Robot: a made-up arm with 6 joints.
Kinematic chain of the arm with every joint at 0, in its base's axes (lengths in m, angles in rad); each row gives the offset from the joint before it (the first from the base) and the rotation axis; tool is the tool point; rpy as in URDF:
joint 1: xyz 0 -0.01 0.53 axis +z
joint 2: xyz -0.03 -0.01 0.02 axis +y
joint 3: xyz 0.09 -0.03 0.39 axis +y
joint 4: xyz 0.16 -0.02 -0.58 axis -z
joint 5: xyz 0 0.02 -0.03 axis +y
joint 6: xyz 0.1 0 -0.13 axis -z
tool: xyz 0.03 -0.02 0 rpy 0.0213 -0.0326 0.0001
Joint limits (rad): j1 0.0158..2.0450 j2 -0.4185..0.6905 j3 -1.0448..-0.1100 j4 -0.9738..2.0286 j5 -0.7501..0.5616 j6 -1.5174..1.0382
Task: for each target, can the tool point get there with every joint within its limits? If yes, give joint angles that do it. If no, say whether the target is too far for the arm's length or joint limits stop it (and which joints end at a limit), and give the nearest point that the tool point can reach.
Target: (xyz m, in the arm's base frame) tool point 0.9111 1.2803 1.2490
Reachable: no: too far | nearest point 0.4718 0.6582 0.9183 | short by 0.830 m
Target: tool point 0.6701 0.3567 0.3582
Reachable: yes | joints 0.5351 0.4253 -0.7866 0.0312 -0.4426 -1.1498
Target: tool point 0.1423 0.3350 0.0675
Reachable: yes | joints 1.4345 0.4837 -0.3991 0.4473 0.4087 0.7643
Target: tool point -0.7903 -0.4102 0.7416
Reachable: no: joint limits stop it (at a limit: joint 1, joint 2, joint 3, joint 4, joint 5) | nearest point -0.2846 0.2931 0.5211 | short by 0.894 m
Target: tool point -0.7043 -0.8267 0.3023
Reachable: no: joint limits stop it (at a limit: joint 1, joint 2, joint 3, joint 4) | nearest point -0.0057 -0.2280 0.1846 | short by 0.928 m
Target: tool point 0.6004 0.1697 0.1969
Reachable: yes | joints 0.3538 0.4719 -0.5940 -0.1575 -0.2593 0.1385
